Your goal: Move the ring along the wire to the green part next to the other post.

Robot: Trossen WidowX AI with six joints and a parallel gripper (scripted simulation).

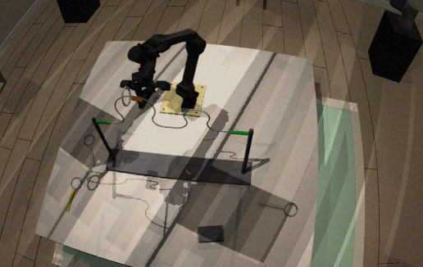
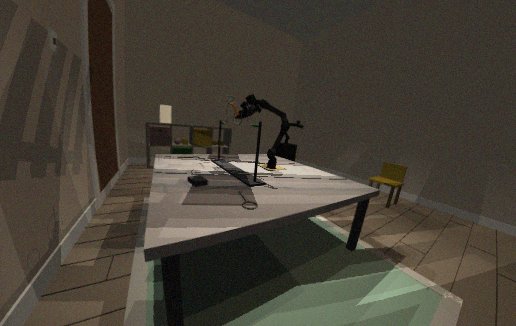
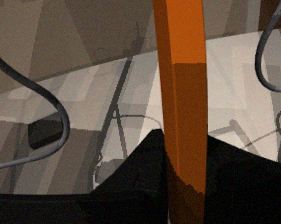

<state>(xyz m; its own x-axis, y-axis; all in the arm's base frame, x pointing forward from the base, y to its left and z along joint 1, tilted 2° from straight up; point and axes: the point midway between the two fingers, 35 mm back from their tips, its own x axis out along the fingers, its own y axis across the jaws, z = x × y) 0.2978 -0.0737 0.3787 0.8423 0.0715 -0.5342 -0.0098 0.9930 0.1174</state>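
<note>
Right now my gripper tip is 9 cm below the orange-handled ring, 2 cm short of it and 1 cm to the left of it. Also, from my gripper tip: yellow-handled ring (37 cm below, 36 cm to the right, 28 cm ahead); then dark block (36 cm below, 31 cm to the left, 30 cm ahead).
</note>
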